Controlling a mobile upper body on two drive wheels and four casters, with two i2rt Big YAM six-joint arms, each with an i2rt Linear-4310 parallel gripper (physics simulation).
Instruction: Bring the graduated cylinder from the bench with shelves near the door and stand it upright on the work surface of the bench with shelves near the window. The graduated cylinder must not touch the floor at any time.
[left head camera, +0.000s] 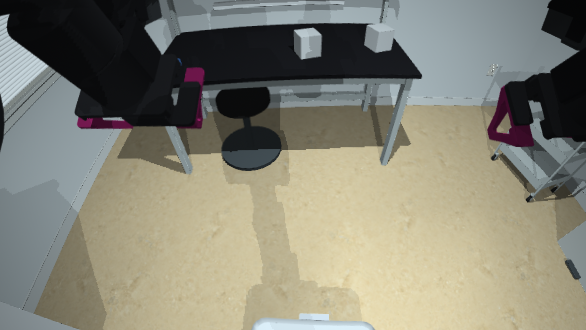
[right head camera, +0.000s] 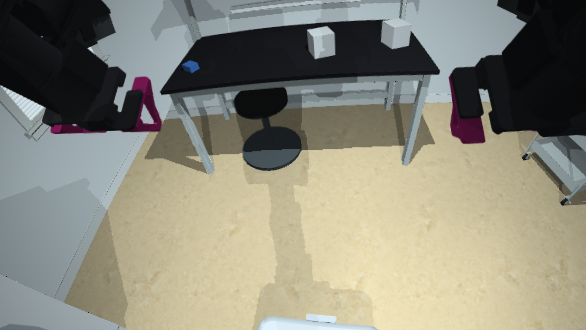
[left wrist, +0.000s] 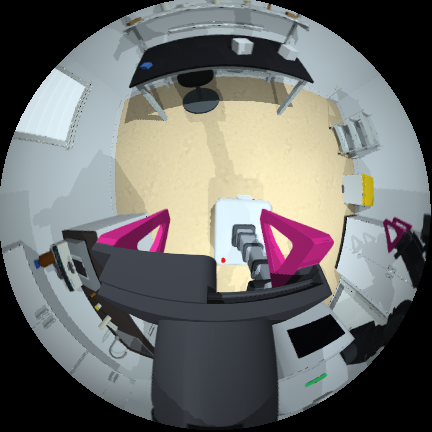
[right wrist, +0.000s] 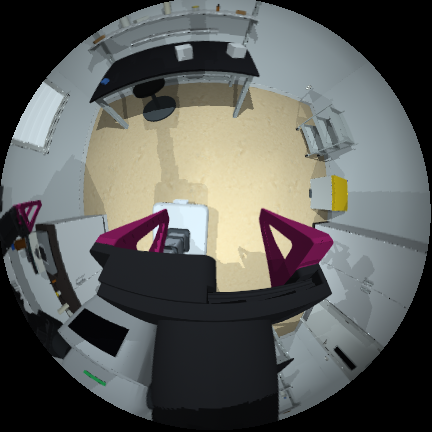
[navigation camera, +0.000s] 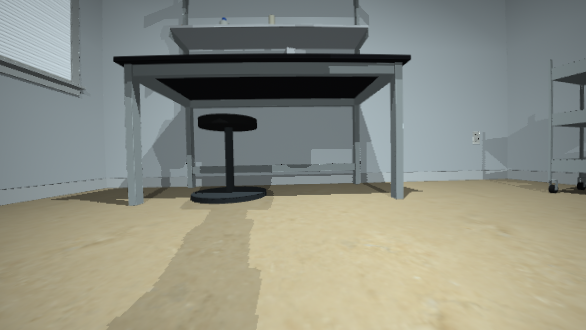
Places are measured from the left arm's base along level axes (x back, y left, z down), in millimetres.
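Where they show: left gripper, fingertip midpoint: (left head camera: 165, 123) (right head camera: 132, 127) (left wrist: 214, 213) (right wrist: 36, 202); right gripper, fingertip midpoint: (left head camera: 520, 132) (right head camera: 492, 127) (left wrist: 388, 219) (right wrist: 213, 213).
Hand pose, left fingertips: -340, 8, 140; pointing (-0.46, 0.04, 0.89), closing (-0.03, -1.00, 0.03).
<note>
Each offset is from my left fingertips to the top centre of the thing, as dx, dy, dz.
A bench with a black work surface (left head camera: 240, 55) (right head camera: 260, 60) (left wrist: 190, 56) (right wrist: 147, 65) (navigation camera: 262, 59) and a shelf above it stands ahead, with a window (left wrist: 52, 107) (right wrist: 40, 117) (navigation camera: 35, 35) on the wall to its left. No graduated cylinder can be made out; the small items on the shelf are too small to identify. My left gripper (left wrist: 214, 213) is open and empty, held high over the floor on the left side. My right gripper (right wrist: 213, 213) is open and empty on the right side. Both are well short of the bench.
Two white blocks @(-1256, -162, +378) (left head camera: 307, 43) @(-1384, -595, +378) (left head camera: 379, 37) and a small blue object @(-1143, +619, +468) (right head camera: 191, 66) sit on the bench. A black stool (left head camera: 251, 147) (navigation camera: 228, 122) stands at its front, left of centre. A wheeled cart (navigation camera: 551, 120) stands at the right. A yellow-sided box (left wrist: 368, 190) (right wrist: 340, 193) is nearer on the right.
</note>
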